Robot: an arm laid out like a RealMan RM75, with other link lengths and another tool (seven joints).
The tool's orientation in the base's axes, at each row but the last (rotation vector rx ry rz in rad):
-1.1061 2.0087 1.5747
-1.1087 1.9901 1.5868
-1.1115 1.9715 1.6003
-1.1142 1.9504 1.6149
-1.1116 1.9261 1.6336
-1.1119 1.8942 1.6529
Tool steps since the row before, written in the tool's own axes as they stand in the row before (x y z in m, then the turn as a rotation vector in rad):
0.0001 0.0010 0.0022 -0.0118 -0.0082 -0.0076
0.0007 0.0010 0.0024 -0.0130 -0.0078 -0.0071
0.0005 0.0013 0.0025 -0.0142 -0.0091 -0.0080
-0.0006 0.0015 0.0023 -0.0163 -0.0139 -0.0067
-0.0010 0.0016 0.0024 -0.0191 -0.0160 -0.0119
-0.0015 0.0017 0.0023 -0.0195 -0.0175 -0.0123
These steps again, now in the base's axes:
-0.0012 0.0021 -0.0001 0.0150 -0.0035 0.0052
-0.0016 0.0021 -0.0006 0.0154 -0.0026 0.0061
-0.0018 0.0022 -0.0002 0.0173 -0.0031 0.0064
-0.0012 0.0024 0.0008 0.0220 -0.0013 0.0044
-0.0011 0.0026 0.0011 0.0263 -0.0053 0.0064
-0.0009 0.0026 0.0017 0.0278 -0.0056 0.0058

